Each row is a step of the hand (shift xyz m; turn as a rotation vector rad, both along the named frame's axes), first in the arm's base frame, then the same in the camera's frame.
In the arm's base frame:
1: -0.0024 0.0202 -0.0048 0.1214 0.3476 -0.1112
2: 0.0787 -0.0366 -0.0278 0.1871 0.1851 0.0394
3: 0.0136 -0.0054 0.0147 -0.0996 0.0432 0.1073
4: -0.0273 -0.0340 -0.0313 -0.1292 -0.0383 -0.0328
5: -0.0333 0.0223 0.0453 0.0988 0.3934 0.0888
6: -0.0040 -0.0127 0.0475 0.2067 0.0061 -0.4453
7: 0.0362 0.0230 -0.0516 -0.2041 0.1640 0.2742
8: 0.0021 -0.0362 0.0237 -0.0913 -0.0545 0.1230
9: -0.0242 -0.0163 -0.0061 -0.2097 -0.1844 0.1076
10: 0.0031 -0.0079 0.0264 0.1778 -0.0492 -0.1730
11: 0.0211 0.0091 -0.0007 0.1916 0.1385 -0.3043
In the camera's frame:
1: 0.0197 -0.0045 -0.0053 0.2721 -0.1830 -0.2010
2: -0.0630 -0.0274 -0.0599 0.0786 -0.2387 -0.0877
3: -0.0127 -0.0153 0.0060 0.0672 -0.0014 0.1371
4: -0.0142 0.0511 -0.0079 0.0263 0.1287 0.0446
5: 0.0282 -0.0088 0.0528 0.2958 -0.2902 -0.0262
6: -0.0160 -0.0162 0.0438 -0.0241 0.0768 -0.4843
7: 0.0118 -0.0098 -0.0653 0.1976 -0.0640 0.3172
8: -0.0364 0.0019 0.0235 -0.0256 0.0270 0.1583
9: -0.0032 0.0281 0.0095 -0.0880 0.1786 0.2234
10: -0.0119 -0.0125 0.0217 -0.0975 -0.0193 -0.2325
11: -0.0009 -0.0191 -0.0127 0.0814 -0.0431 -0.3742

